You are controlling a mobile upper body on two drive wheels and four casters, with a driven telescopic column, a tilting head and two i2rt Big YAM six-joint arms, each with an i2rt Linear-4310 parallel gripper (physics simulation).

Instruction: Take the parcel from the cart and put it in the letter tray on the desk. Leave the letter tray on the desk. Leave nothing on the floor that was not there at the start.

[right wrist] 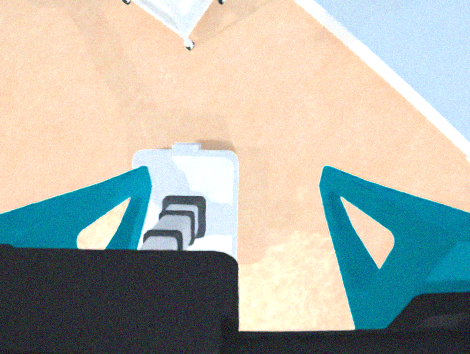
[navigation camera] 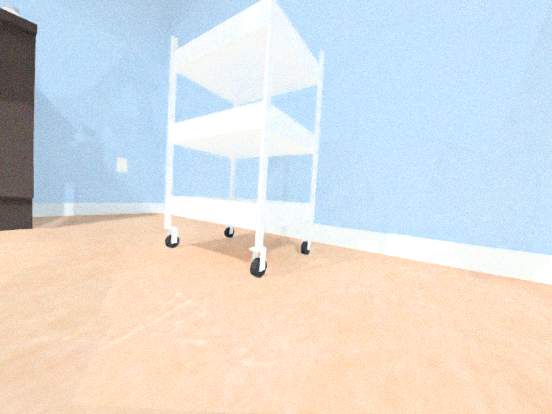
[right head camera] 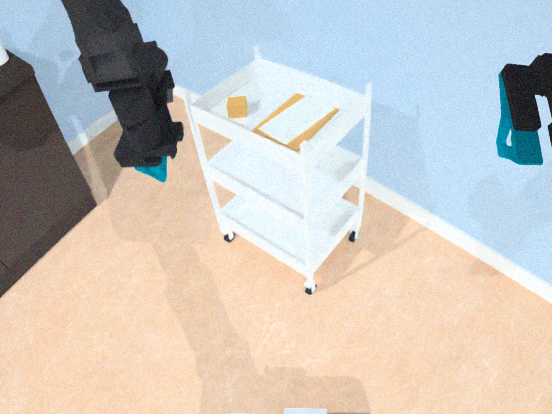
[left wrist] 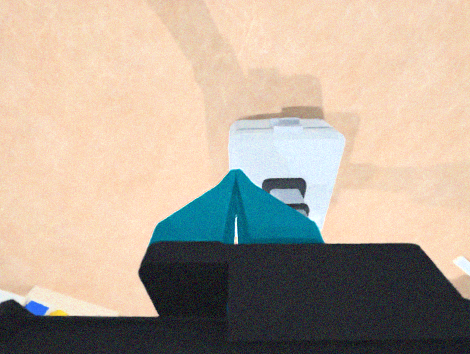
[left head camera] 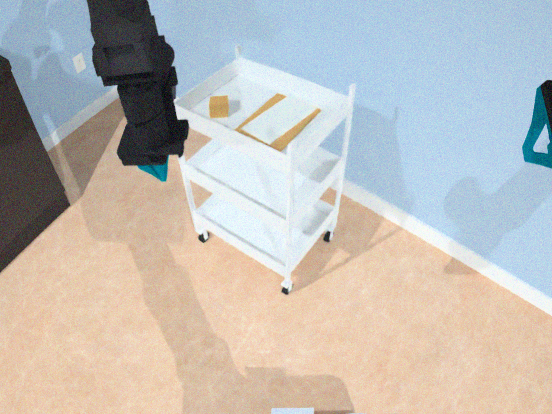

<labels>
My left gripper shows in the right head camera view, in the left wrist view (235,177) and in the left head camera view; in the right wrist view it is out of frame, in the navigation camera view it is out of frame. The same spot on my left gripper: (left head camera: 157,165) is (right head camera: 152,167).
</labels>
